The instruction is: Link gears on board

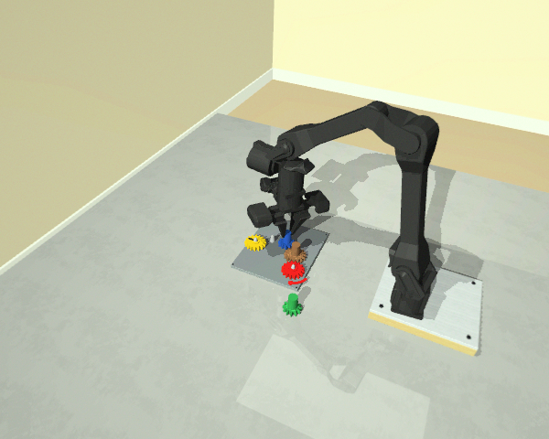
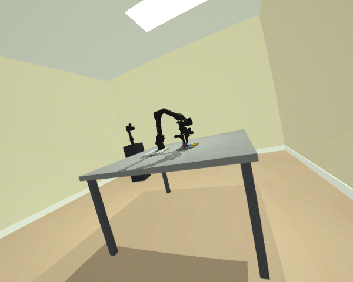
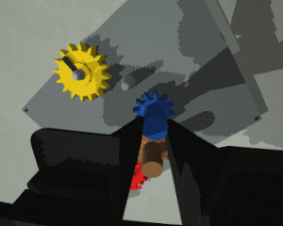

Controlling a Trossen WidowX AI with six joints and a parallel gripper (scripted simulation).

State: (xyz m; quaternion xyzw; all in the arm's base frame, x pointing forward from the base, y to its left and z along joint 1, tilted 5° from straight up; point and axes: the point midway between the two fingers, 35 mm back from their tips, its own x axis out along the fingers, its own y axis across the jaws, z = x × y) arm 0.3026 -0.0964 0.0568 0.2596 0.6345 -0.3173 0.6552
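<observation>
The blue gear lies 10 mm below my gripper tip. From my gripper tip the other things lie so: yellow gear: 70 mm ahead, 20 mm to the left, 20 mm below; then brown gear: 30 mm behind, 30 mm to the left, 20 mm below; then red gear: 40 mm behind, 80 mm to the left, 20 mm below.
</observation>
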